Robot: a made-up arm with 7 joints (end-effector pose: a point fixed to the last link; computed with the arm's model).
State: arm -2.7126 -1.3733 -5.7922 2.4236 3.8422 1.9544 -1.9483
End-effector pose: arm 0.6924 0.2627 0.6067 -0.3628 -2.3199 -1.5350
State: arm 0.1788 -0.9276 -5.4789 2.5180 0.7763 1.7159 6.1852
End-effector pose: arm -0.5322 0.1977 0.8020 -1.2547 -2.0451 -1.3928
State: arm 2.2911 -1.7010 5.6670 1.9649 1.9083 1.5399 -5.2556
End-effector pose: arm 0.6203 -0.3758 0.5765 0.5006 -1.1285 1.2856
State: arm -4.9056 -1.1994 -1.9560 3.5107 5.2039 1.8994 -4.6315
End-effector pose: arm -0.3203 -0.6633 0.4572 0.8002 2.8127 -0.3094
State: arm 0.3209 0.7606 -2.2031 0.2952 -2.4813 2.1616 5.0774
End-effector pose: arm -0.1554 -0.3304 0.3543 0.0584 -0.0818 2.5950
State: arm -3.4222 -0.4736 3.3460 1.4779 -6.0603 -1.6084 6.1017
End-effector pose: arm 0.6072 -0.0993 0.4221 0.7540 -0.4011 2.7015
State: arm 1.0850 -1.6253 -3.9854 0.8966 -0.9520 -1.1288 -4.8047
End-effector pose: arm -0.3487 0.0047 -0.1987 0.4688 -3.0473 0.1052
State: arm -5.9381 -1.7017 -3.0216 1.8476 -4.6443 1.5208 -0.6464
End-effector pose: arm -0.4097 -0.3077 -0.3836 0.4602 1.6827 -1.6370
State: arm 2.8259 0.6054 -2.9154 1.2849 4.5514 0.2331 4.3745
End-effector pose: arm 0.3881 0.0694 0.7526 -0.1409 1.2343 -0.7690
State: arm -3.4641 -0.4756 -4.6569 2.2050 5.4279 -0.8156 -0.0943
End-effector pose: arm 0.3044 -0.4408 0.8120 0.8639 0.7182 0.5105
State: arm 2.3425 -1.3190 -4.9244 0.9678 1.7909 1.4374 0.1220
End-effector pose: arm -0.3434 -0.4685 0.2790 -0.0215 -2.9385 0.8489
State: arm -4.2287 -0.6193 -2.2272 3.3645 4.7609 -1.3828 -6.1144
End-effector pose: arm 0.0856 -0.2516 0.8564 -0.4640 0.8916 1.5399
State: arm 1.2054 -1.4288 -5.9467 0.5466 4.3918 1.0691 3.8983
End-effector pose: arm -0.0431 0.1903 0.6304 -0.3684 0.7361 -0.5604
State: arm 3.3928 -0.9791 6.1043 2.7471 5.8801 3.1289 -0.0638
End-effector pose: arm 0.4310 0.1706 0.7117 -0.3027 -2.5630 0.3692
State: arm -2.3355 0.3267 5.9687 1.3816 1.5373 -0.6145 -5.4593
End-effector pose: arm -0.5975 -0.2215 0.3618 -1.8464 -0.9701 1.1726
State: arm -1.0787 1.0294 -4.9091 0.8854 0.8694 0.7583 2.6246
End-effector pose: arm 0.5224 0.1912 0.1384 -0.0811 -2.1097 -2.0497
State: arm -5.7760 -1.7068 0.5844 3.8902 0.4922 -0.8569 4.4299
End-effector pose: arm -0.2769 -0.4580 -0.1590 1.2497 1.8421 -0.4499
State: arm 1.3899 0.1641 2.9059 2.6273 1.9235 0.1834 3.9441
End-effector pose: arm -0.1268 -0.0801 1.0762 0.3059 -0.1139 0.7712
